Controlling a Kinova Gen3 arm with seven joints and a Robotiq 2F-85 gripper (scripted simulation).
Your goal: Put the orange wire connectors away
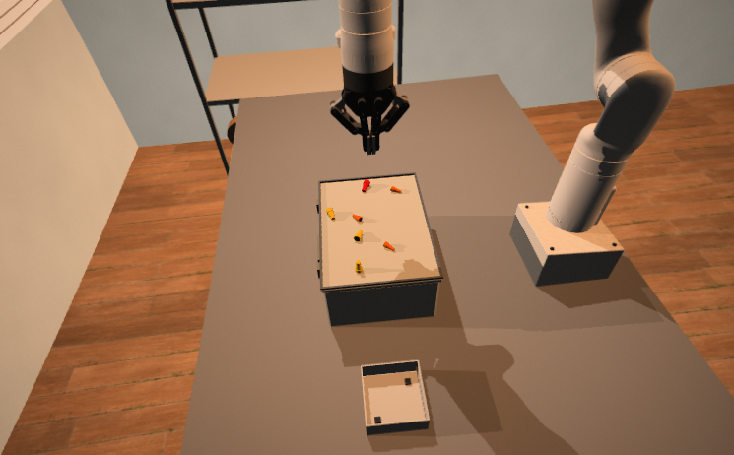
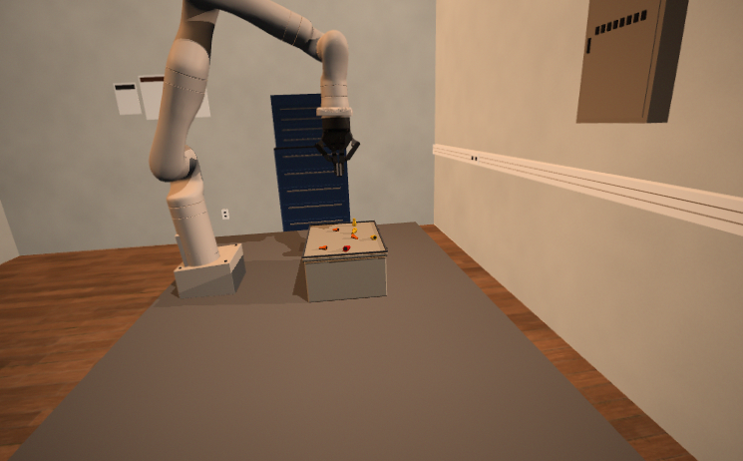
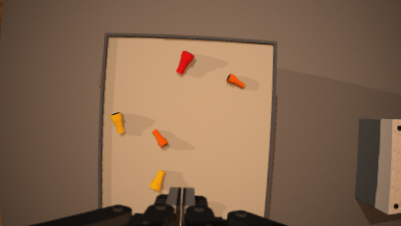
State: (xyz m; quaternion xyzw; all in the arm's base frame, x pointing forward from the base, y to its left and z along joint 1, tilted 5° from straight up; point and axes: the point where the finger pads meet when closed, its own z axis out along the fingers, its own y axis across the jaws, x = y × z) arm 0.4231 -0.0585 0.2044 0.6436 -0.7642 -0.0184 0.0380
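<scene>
Right now my hand is 190 mm above the red connector, 120 mm to the left of it and 10 mm past it. Round my hand: tool case 230 mm below.
</scene>
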